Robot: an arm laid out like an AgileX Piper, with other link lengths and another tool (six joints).
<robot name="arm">
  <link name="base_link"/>
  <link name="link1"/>
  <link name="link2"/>
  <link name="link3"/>
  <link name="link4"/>
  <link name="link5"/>
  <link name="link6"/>
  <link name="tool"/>
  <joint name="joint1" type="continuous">
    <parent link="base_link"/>
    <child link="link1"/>
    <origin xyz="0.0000 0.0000 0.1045" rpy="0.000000 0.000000 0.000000"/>
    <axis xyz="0 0 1"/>
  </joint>
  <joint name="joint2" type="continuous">
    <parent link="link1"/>
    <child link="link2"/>
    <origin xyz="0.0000 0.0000 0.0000" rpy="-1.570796 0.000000 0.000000"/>
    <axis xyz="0 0 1"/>
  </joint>
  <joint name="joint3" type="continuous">
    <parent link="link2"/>
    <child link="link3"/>
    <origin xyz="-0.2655 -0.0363 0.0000" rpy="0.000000 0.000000 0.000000"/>
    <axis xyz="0 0 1"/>
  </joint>
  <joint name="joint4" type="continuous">
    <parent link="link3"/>
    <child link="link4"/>
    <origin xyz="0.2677 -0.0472 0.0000" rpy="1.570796 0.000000 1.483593"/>
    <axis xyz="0 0 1"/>
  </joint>
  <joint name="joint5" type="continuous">
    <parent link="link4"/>
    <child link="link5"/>
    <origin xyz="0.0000 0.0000 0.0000" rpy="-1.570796 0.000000 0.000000"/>
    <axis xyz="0 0 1"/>
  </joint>
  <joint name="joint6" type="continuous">
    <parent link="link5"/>
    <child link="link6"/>
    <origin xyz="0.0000 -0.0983 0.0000" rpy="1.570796 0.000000 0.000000"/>
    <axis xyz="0 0 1"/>
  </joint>
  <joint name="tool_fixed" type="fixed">
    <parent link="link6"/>
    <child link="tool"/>
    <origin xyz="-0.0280 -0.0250 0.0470" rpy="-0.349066 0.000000 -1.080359"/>
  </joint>
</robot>
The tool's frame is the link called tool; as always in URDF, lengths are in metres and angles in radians. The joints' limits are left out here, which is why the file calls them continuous.
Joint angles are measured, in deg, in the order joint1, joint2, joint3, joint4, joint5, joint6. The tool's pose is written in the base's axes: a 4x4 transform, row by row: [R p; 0 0 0 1], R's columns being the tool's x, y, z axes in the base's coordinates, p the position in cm. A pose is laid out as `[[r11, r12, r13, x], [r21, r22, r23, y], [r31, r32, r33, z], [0, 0, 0, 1]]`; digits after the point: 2 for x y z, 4 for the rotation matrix.
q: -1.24, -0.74, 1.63, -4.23, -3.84, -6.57
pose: [[0.0251, -0.2102, 0.9773, 14.16], [-0.9555, 0.2825, 0.0853, -2.17], [-0.2940, -0.9360, -0.1937, 23.24], [0, 0, 0, 1]]
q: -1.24, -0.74, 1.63, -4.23, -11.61, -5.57
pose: [[0.0783, -0.0861, 0.9932, 13.36], [-0.9508, 0.2932, 0.1003, -2.07], [-0.2999, -0.9522, -0.0589, 25.04], [0, 0, 0, 1]]
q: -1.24, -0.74, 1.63, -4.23, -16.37, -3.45
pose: [[0.1207, -0.0127, 0.9926, 12.77], [-0.9387, 0.3237, 0.1183, -2.09], [-0.3228, -0.9461, 0.0271, 26.03], [0, 0, 0, 1]]
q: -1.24, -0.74, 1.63, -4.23, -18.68, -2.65
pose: [[0.1414, 0.0225, 0.9897, 12.46], [-0.9338, 0.3349, 0.1258, -2.08], [-0.3286, -0.9420, 0.0684, 26.51], [0, 0, 0, 1]]
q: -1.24, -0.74, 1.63, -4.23, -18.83, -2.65
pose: [[0.1424, 0.0249, 0.9895, 12.44], [-0.9338, 0.3349, 0.1260, -2.08], [-0.3282, -0.9419, 0.0709, 26.54], [0, 0, 0, 1]]
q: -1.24, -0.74, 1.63, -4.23, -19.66, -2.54
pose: [[0.1489, 0.0379, 0.9881, 12.32], [-0.9331, 0.3362, 0.1277, -2.07], [-0.3274, -0.9410, 0.0854, 26.71], [0, 0, 0, 1]]
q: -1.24, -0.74, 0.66, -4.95, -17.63, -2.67
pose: [[0.1385, 0.0218, 0.9901, 12.39], [-0.9383, 0.3229, 0.1241, -2.01], [-0.3170, -0.9462, 0.0652, 26.97], [0, 0, 0, 1]]
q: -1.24, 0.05, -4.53, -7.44, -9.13, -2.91
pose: [[0.0953, -0.0395, 0.9947, 12.53], [-0.9540, 0.2818, 0.1026, -1.93], [-0.2843, -0.9587, -0.0108, 28.56], [0, 0, 0, 1]]
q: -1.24, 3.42, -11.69, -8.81, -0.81, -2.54
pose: [[0.0513, -0.1078, 0.9929, 12.79], [-0.9589, 0.2725, 0.0791, -2.15], [-0.2791, -0.9561, -0.0893, 30.85], [0, 0, 0, 1]]
